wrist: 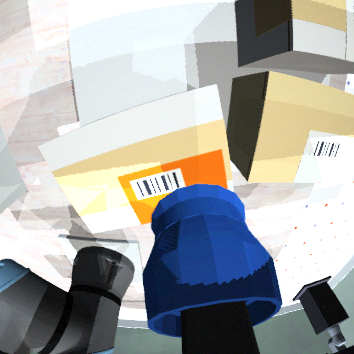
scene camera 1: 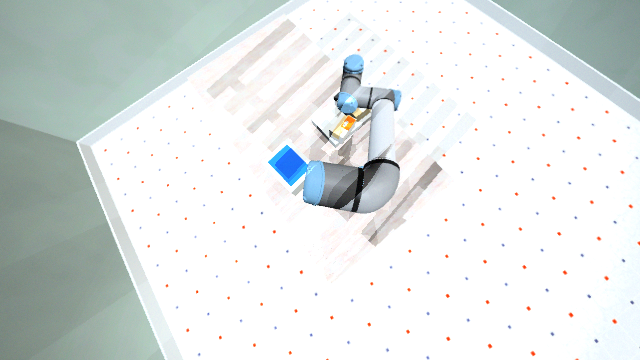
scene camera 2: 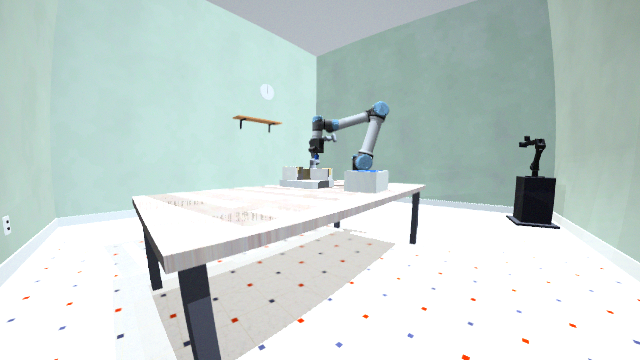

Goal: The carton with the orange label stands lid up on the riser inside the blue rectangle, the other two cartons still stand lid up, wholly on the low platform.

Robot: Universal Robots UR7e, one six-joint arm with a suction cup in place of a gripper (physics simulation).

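Places are measured from the arm's base along level axes (x left, y ahead, z down), in centimetres.
Pixels of known places: hand, tool point: (wrist: 198, 224) (scene camera 2: 316, 159); arm's base, link origin: (wrist: 104, 264).
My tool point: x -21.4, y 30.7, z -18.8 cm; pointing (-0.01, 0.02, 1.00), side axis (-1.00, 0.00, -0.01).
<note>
For each thing: its top centre in the pictures, then the offset to it from my tool point. Level surfaces: height alone.
- carton with the orange label, top centre: (wrist: 137, 175) (scene camera 1: 342, 124) (scene camera 2: 321, 168) dx +3.6, dy -0.9, dz +6.5 cm
- low white platform, top centre: (wrist: 215, 71) (scene camera 1: 342, 115) (scene camera 2: 306, 179) dx -4.6, dy +6.5, dz +15.0 cm
- blue rectangle, top centre: (scene camera 1: 288, 164) dx +41.2, dy +4.7, dz +7.8 cm
- riser, top centre: (scene camera 1: 288, 164) (scene camera 2: 367, 170) dx +41.2, dy +4.7, dz +7.8 cm
- wooden table, surface height: dz +19.8 cm
The carton with the orange label (wrist: 197, 165) (scene camera 1: 346, 123) stands on the low white platform (wrist: 123, 70) (scene camera 2: 295, 183), its labelled face turned up toward the wrist camera. My suction cup (wrist: 198, 198) (scene camera 2: 315, 158) hangs a little above it, apart from it and holding nothing. Two other tan cartons show in the wrist view, one with a white label (wrist: 298, 123) right beside it and one (wrist: 316, 31) further back. The blue rectangle (scene camera 1: 286, 163) lies on top of the riser (scene camera 2: 364, 181), with nothing on it.
The arm's elbow and upper arm (scene camera 1: 353, 186) hang over the table beside the riser. The wooden table (scene camera 2: 223, 210) stretches toward scene camera 2. A black stand with a small device (scene camera 2: 534, 196) is on the floor at the far right.
</note>
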